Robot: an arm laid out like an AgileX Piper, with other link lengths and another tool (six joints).
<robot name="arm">
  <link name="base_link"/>
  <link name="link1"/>
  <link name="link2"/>
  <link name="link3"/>
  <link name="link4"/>
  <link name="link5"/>
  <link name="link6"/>
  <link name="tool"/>
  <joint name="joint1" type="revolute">
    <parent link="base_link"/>
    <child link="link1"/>
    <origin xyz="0 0 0.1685"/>
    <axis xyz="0 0 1"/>
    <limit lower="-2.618" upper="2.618"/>
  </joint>
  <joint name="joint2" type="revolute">
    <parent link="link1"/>
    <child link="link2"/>
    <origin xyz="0 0 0"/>
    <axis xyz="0 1 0"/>
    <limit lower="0" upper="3.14"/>
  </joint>
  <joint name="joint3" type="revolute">
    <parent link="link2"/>
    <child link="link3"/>
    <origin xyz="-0.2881 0 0.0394"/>
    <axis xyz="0 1 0"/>
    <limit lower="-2.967" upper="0"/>
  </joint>
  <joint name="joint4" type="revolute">
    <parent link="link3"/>
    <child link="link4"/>
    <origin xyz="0.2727 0 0.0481"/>
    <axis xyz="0.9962 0 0.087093"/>
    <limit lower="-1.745" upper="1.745"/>
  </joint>
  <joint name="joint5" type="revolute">
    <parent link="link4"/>
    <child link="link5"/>
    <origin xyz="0 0 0"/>
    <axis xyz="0 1 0"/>
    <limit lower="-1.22" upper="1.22"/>
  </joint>
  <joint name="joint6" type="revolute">
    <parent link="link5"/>
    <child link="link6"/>
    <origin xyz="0.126 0 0.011"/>
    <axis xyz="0.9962 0 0.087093"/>
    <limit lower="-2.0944" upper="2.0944"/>
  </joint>
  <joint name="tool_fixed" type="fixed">
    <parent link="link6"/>
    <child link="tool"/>
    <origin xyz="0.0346 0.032 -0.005" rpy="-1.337 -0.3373 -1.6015"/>
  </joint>
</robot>
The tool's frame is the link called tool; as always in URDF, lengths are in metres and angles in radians.
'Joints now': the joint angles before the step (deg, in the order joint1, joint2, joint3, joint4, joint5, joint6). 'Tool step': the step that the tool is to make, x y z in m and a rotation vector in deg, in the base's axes. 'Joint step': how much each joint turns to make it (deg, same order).
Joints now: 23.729, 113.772, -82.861, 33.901, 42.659, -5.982
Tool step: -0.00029, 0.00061, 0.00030, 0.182, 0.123, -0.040
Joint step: 0.037, 0.000, 0.000, 0.227, 0.046, 0.002
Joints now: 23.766, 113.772, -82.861, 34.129, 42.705, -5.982
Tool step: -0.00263, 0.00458, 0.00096, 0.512, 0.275, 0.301
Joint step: 0.517, 0.001, -0.019, 0.631, 0.083, -0.021
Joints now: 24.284, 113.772, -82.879, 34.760, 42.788, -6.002
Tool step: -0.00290, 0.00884, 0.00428, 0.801, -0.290, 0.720
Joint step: 0.999, 0.004, -0.584, 0.688, -0.009, -0.029
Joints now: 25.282, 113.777, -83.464, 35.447, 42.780, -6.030
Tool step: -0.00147, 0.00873, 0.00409, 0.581, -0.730, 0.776
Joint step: 0.995, 0.172, -0.864, 0.318, -0.242, -0.054
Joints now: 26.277, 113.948, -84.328, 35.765, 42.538, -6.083
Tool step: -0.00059, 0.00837, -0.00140, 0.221, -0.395, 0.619
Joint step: 0.959, 0.768, -0.789, 0.169, -0.526, -0.013
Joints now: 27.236, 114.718, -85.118, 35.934, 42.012, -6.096
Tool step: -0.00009, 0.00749, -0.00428, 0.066, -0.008, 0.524
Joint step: 0.810, 1.097, -0.793, 0.180, -0.415, -0.014
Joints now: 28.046, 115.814, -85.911, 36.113, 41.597, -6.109
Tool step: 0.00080, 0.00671, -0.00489, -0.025, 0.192, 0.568
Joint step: 0.634, 1.321, -1.100, 0.090, -0.050, 0.001
